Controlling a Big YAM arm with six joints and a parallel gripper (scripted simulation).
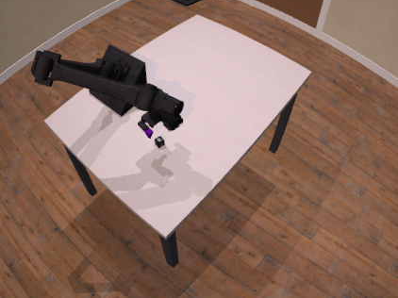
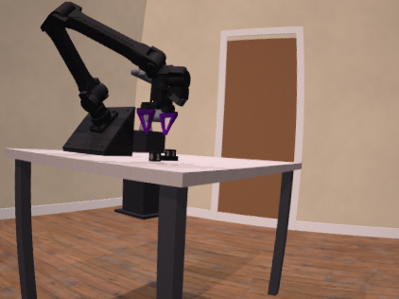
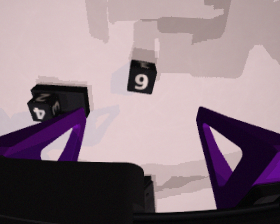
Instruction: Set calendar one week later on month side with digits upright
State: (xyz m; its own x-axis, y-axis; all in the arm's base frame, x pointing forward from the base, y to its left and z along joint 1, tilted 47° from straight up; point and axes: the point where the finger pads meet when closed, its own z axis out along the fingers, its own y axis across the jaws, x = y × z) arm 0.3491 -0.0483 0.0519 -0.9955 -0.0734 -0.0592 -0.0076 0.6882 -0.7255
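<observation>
Right now my hand is 80 mm above the black date cube. The rest, counted from my hand: black tray (40 mm behind, 110 mm to the left, 90 mm below).
</observation>
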